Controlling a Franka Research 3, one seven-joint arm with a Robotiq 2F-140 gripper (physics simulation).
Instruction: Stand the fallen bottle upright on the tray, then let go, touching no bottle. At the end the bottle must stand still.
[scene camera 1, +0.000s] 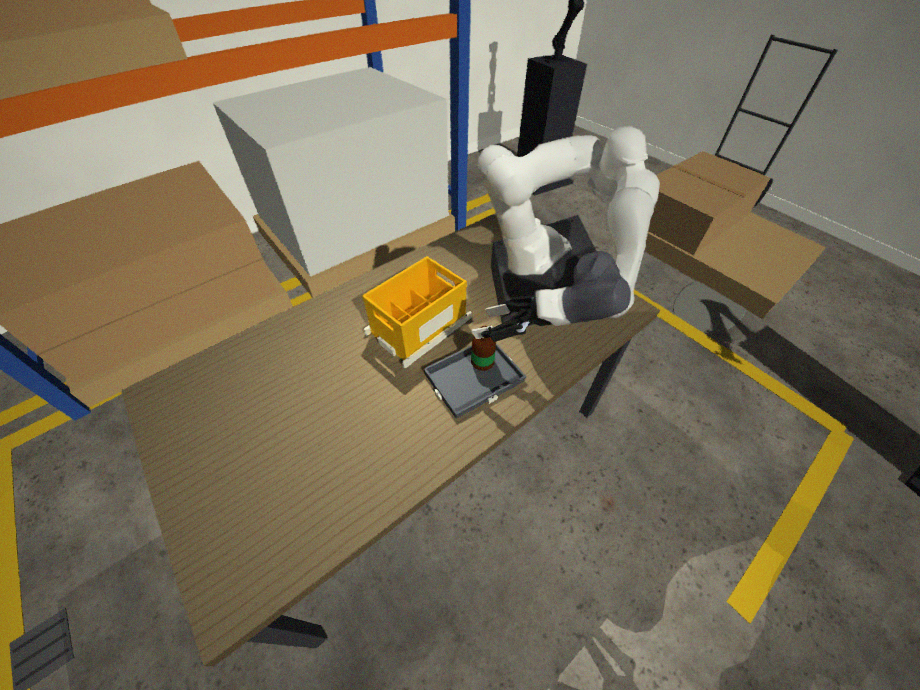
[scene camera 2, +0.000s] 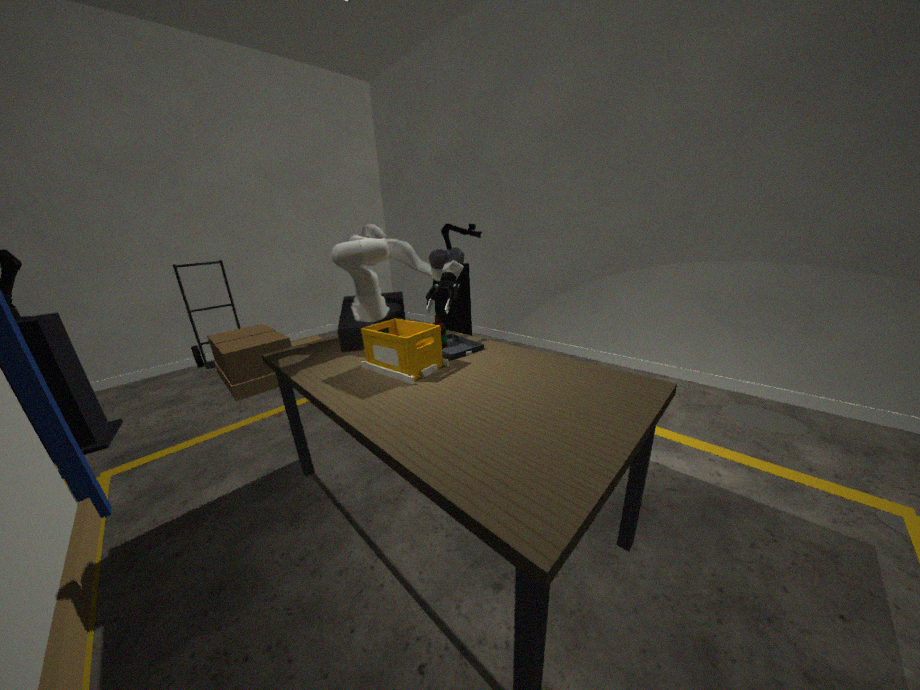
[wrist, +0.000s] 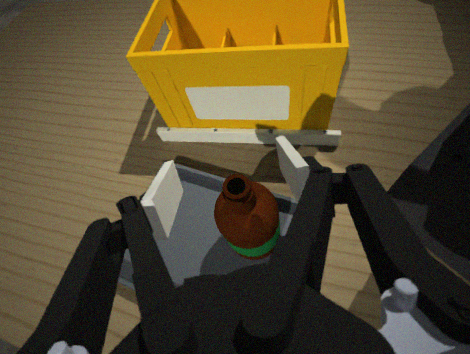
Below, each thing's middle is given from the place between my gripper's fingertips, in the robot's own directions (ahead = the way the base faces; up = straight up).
Scene:
I see the brown bottle (scene camera 1: 483, 350) 10 mm behind my hand, 10 mm to the left of it and 100 mm below it. The rest, counted from my hand: pale rail (wrist: 223, 135) 70 mm ahead, 140 mm to the right, 170 mm below.

